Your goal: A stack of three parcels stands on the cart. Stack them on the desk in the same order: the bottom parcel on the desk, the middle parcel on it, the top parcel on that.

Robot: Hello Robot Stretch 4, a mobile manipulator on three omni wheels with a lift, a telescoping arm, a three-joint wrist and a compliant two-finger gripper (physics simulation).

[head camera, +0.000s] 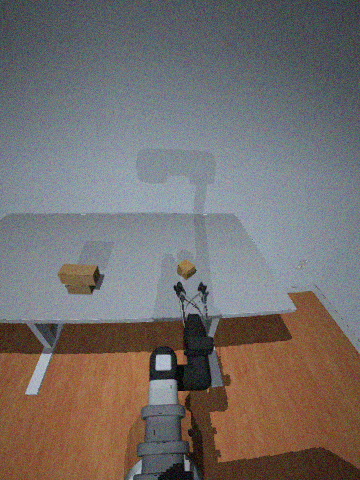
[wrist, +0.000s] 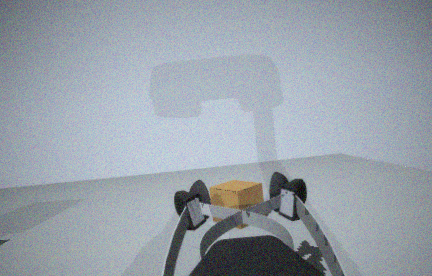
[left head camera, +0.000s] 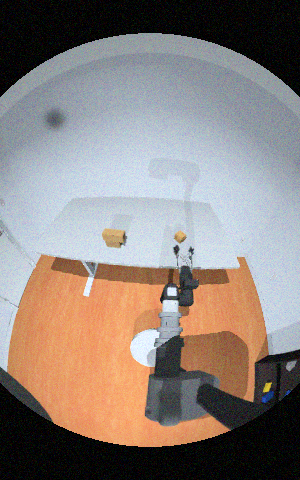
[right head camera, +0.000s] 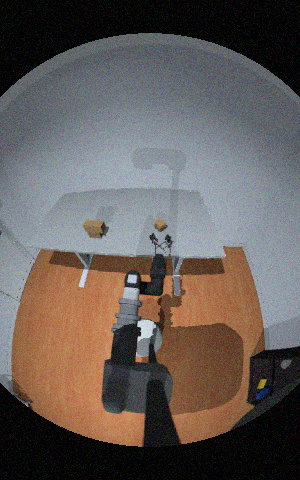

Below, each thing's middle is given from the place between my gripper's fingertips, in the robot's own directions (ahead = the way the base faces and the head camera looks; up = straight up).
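The small tan parcel [wrist: 235, 194] is 4 cm below my hand, and it's 12 cm ahead of it.
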